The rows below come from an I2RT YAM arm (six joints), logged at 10 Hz.
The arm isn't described. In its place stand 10 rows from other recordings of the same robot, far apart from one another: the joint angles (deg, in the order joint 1, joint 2, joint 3, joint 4, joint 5, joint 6), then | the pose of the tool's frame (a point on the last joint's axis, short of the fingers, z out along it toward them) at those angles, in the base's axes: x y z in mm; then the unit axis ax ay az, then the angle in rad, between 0 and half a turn.
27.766 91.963 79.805 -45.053 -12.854 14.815 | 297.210 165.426 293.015 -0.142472 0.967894 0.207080 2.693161
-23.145 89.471 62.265 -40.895 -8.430 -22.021 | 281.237 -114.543 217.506 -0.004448 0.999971 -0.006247 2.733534
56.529 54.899 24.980 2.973 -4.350 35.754 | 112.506 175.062 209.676 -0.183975 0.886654 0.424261 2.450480
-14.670 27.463 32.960 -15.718 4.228 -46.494 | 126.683 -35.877 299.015 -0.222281 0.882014 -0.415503 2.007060
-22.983 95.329 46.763 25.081 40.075 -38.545 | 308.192 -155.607 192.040 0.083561 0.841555 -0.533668 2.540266
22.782 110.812 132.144 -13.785 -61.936 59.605 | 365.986 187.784 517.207 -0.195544 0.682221 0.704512 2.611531
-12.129 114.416 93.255 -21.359 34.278 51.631 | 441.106 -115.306 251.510 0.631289 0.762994 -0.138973 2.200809
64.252 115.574 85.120 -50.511 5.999 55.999 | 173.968 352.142 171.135 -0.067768 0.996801 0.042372 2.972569
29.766 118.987 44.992 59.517 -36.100 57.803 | 313.081 203.221 99.778 -0.002076 0.800846 0.598867 2.634488
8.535 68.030 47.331 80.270 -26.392 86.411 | 220.410 49.080 419.162 -0.013340 0.417941 0.908376 1.877312
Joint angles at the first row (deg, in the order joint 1, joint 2, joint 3, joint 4, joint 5, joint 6):
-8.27 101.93 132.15 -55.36 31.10 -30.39
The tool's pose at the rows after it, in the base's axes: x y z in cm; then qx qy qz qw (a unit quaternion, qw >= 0):
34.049 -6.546 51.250 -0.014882 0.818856 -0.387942 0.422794
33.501 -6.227 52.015 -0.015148 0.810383 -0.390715 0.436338
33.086 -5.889 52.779 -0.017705 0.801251 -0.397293 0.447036
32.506 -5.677 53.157 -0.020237 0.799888 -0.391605 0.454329
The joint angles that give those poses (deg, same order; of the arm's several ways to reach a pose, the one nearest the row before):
-7.81 102.46 135.20 -56.33 31.42 -30.76
-7.40 101.67 135.59 -55.52 31.48 -31.23
-6.88 101.34 136.58 -54.84 31.93 -32.23
-6.71 100.48 136.53 -55.18 31.14 -32.04

